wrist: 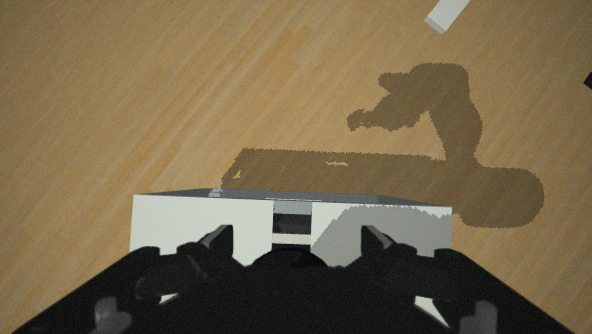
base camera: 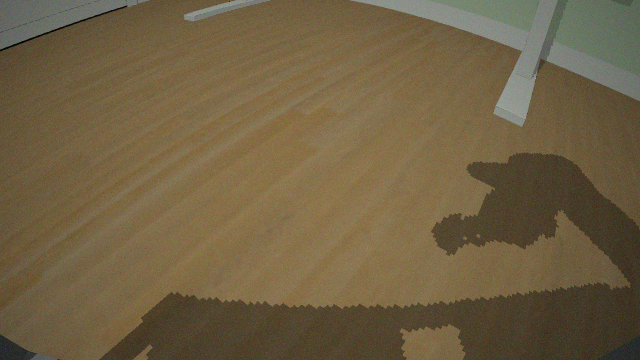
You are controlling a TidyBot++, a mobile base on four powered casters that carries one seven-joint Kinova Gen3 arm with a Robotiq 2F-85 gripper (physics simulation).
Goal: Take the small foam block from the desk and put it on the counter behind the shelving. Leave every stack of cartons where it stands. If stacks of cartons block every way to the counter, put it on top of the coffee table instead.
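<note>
My gripper is open, its two black fingers wide apart above the robot's own white base, with no object between them. The foam block, the counter, the shelving, the cartons and the coffee table do not show in either view. A white upright leg with a flat foot stands at the upper right of the base camera view. A second white foot lies along the top edge. Whether they belong to the desk I cannot tell, as no top shows.
A pale green wall with a white skirting board runs behind the leg. A white door or panel is at the upper left. A white foot and a small dark piece show in the wrist view. The robot's shadow falls on the wooden floor.
</note>
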